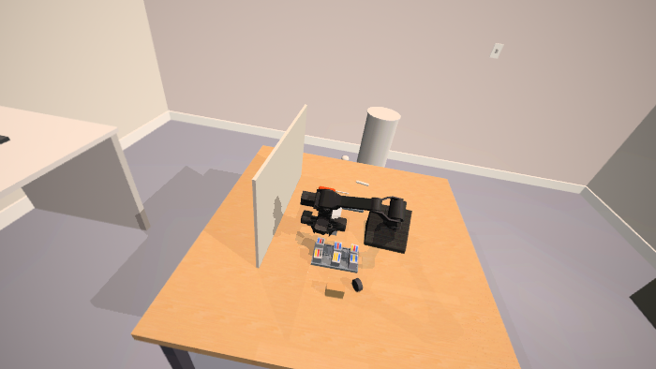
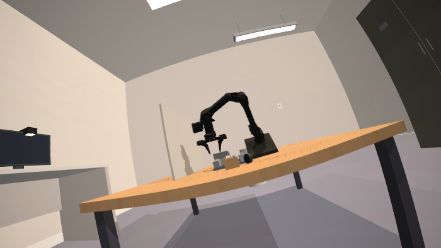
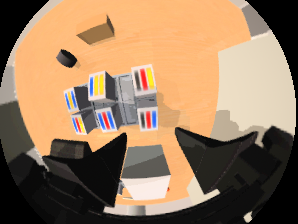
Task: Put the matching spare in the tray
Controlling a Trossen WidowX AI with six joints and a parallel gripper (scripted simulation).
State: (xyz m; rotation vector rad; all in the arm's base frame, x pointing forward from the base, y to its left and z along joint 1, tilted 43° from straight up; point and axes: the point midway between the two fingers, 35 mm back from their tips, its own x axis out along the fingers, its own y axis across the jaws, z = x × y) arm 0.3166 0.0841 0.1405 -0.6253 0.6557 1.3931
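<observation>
Now: gripper tip 3 cm past the mounted unit, 17 cm to the left of it and 5 cm above it. The rest, counted from my gripper tip: brown block (9 cm behind, 21 cm to the left, 7 cm below); black puck (17 cm behind, 17 cm to the left, 7 cm below); beige panel (21 cm ahead, 20 cm to the right, 13 cm above).
</observation>
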